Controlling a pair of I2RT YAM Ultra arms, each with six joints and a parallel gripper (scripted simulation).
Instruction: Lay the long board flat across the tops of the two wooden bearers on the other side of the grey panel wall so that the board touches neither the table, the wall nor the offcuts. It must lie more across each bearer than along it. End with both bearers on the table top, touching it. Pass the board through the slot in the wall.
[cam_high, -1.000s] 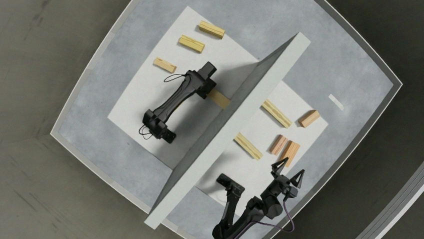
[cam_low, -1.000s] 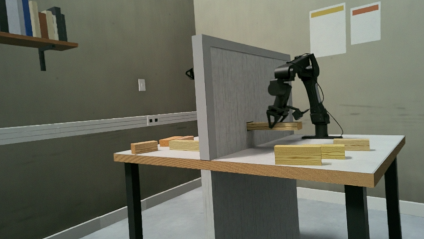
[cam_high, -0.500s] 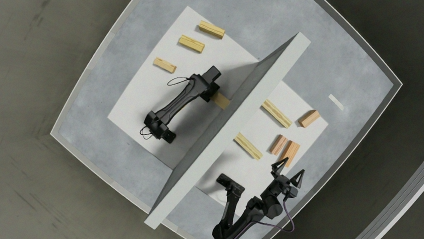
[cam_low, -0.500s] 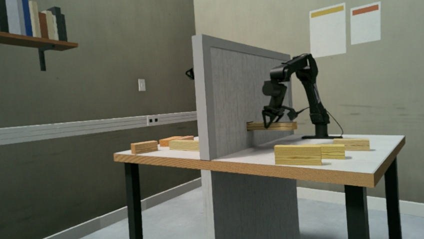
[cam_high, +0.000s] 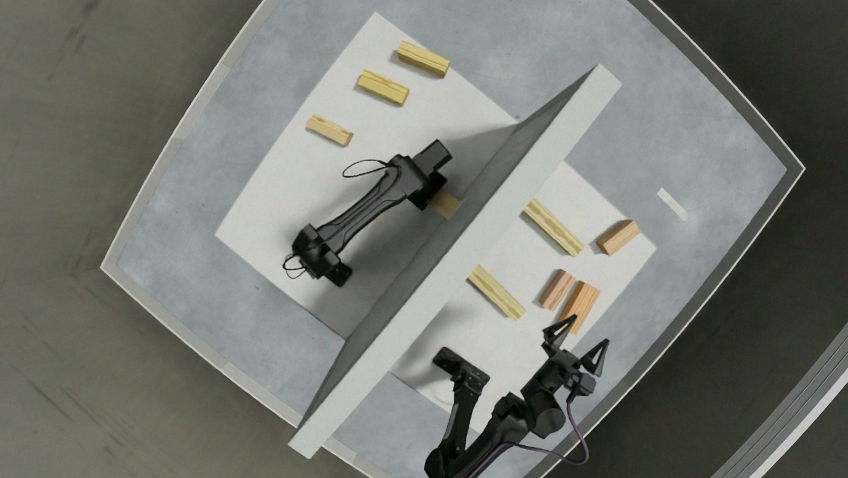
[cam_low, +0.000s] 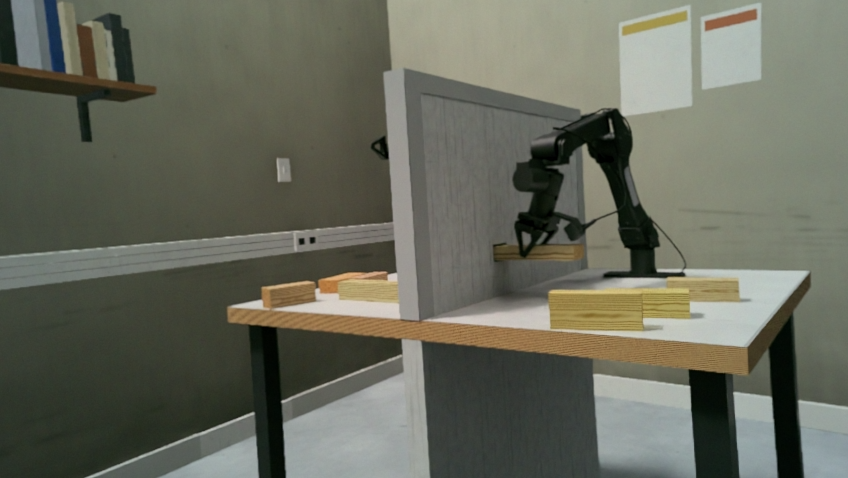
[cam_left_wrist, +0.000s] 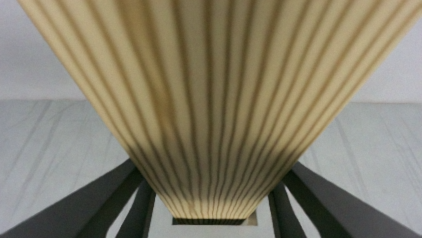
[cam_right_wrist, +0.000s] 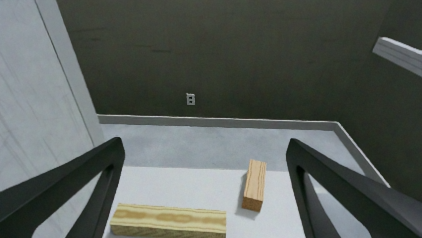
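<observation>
Now: left hand 5 cm to the left of the long board. The rest, counted from my left hand: offcut: 55 cm to the right, 28 cm ahead, 8 cm below; wooden bearer: 34 cm to the right, 16 cm ahead, 8 cm below.
</observation>
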